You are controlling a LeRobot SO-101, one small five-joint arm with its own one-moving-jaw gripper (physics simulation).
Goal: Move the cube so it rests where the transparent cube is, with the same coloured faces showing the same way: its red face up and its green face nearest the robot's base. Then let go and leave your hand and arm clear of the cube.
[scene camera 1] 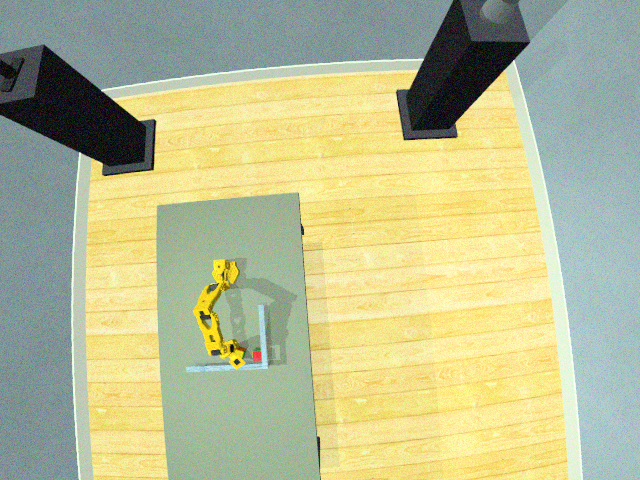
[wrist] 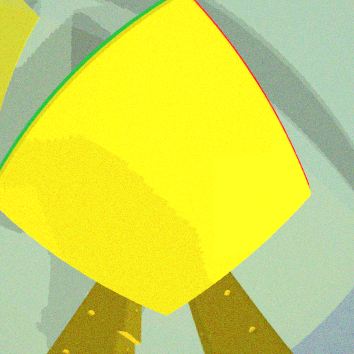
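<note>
In the wrist view a large cube covers most of the picture, turned diagonally. Its yellow face is towards the camera, with a green edge at upper left and a thin red edge at right. Both jaws of my gripper show below it, with a narrow gap; the cube hides their tips, so a grip on it cannot be told. In the scene view my gripper is low by the rails, with a small red and green patch beside it. To its right, a red-topped cube with green towards the base matches the transparent cube's described pose.
Two pale blue rails meet in a corner just beyond the red-topped cube. The yellow arm bends over the grey-green table. The table's right edge lies beyond the upright rail. Two black pillars stand on the floor.
</note>
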